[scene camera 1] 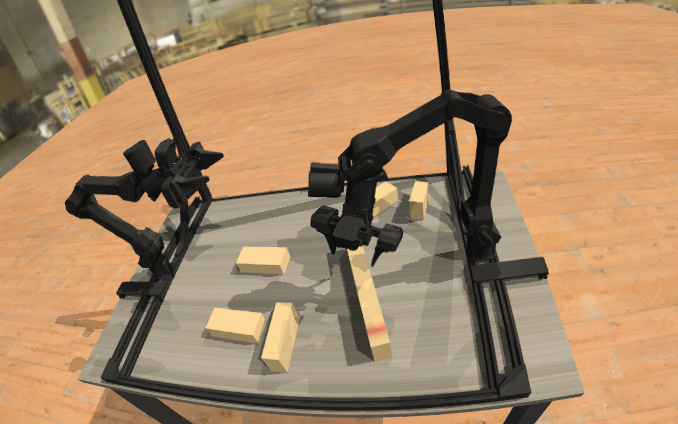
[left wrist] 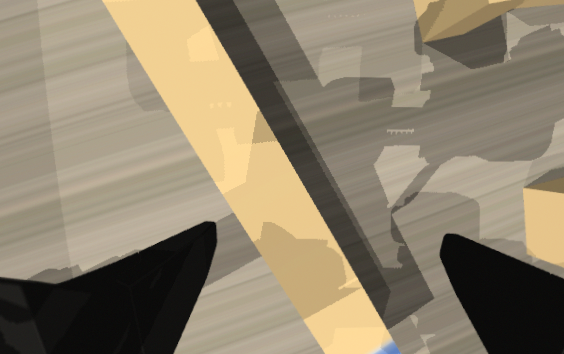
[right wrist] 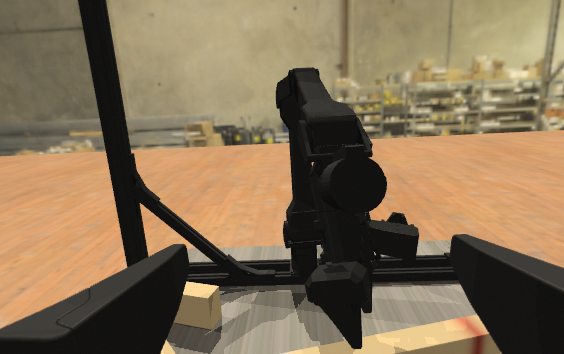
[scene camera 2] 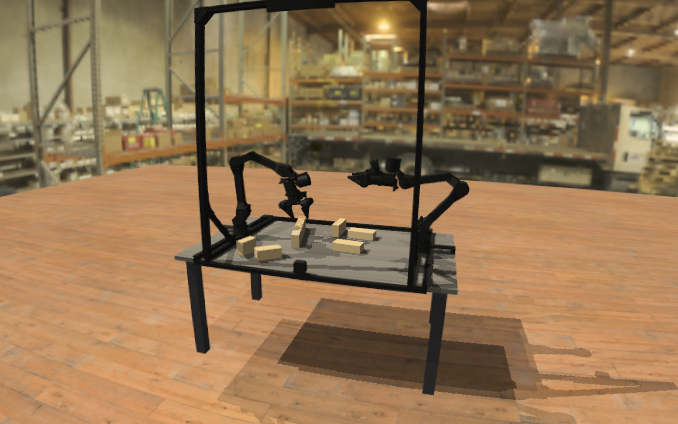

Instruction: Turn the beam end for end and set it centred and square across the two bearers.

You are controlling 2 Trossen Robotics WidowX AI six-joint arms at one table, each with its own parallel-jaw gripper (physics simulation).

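Frame: origin at the left arm's base, x left, y ahead, z down, level; centimetres.
Seen in the pictures: left gripper, fingertip midpoint: [scene camera 1: 352, 259] [left wrist: 328, 238] [right wrist: 363, 328] [scene camera 2: 300, 218]; right gripper, fingertip midpoint: [scene camera 1: 216, 165] [right wrist: 316, 251] [scene camera 2: 349, 175]; left arm's base, origin of the base link: [scene camera 1: 481, 250] [right wrist: 304, 267] [scene camera 2: 240, 233]; right arm's base, origin of the base link: [scene camera 1: 163, 271] [scene camera 2: 422, 250].
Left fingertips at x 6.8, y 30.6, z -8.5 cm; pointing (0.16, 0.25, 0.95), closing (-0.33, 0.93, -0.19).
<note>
Pixels of each thing's middle, then the offset from my left fingertips to it. "*": a spot on its surface instead. Level surfaces: height alone.
- long pale wooden beam, body centre: [left wrist: 253, 172] [scene camera 1: 365, 289] [scene camera 2: 299, 231] dx +2.7, dy -1.9, dz +7.2 cm
- grey table, its level: dz +10.4 cm
- red band, surface spot: [scene camera 1: 376, 328] * dx +15.7, dy -5.1, dz +4.1 cm
- blue mark, surface spot: [left wrist: 387, 349] * dx -9.6, dy +2.5, dz +4.1 cm
- beam's red end, surface spot: [right wrist: 407, 341] * dx +6.4, dy -2.4, dz +4.1 cm
The long pale wooden beam [scene camera 1: 368, 303] [scene camera 2: 298, 234] [left wrist: 245, 168] lies flat on the grey table [scene camera 1: 434, 336], running front to back. It has a red band [scene camera 1: 376, 328] near its front end and a blue mark [left wrist: 387, 349] at its far end. My left gripper [scene camera 1: 354, 255] [scene camera 2: 296, 207] [left wrist: 328, 238] is open and hangs just above the beam's far end, one finger on each side, not touching it. My right gripper [scene camera 1: 213, 167] [scene camera 2: 352, 178] is open and empty, held high at the table's edge, far from the beam. Its wrist view shows the beam's red end [right wrist: 407, 341].
Two short wooden blocks [scene camera 1: 384, 197] [scene camera 1: 419, 199] lie behind the left gripper. Three more blocks [scene camera 1: 262, 260] [scene camera 1: 235, 325] [scene camera 1: 281, 336] lie on the left half of the table. Black frame rails [scene camera 1: 493, 320] and posts [scene camera 1: 442, 50] border the table.
</note>
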